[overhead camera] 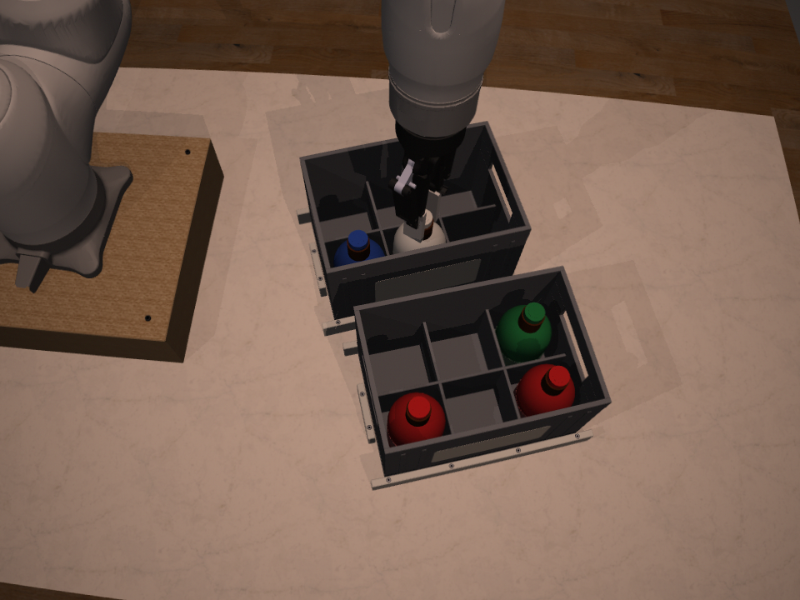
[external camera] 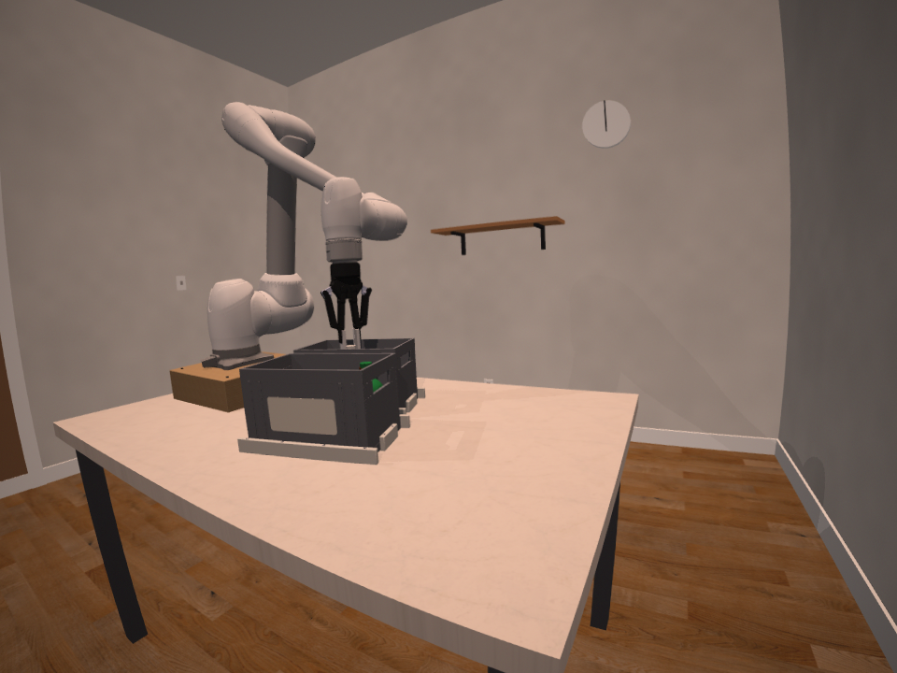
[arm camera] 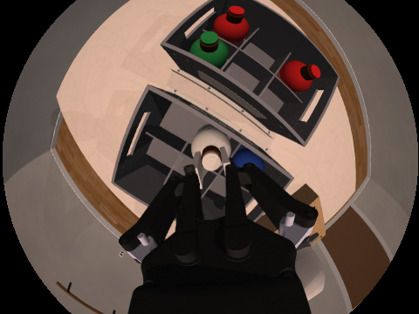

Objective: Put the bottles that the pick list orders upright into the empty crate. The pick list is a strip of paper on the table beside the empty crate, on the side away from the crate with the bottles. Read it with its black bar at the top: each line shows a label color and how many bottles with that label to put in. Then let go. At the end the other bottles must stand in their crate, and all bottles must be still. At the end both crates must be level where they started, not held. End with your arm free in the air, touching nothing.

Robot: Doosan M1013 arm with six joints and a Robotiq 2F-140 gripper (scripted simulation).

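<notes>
My gripper is now 80 mm above the white bottle. Also, from my hand: blue bottle (100 mm below, 80 mm behind, 40 mm to the right); green bottle (160 mm ahead, 110 mm to the right, 100 mm below); pick list (180 mm below, 170 mm to the left, 80 mm behind).
</notes>
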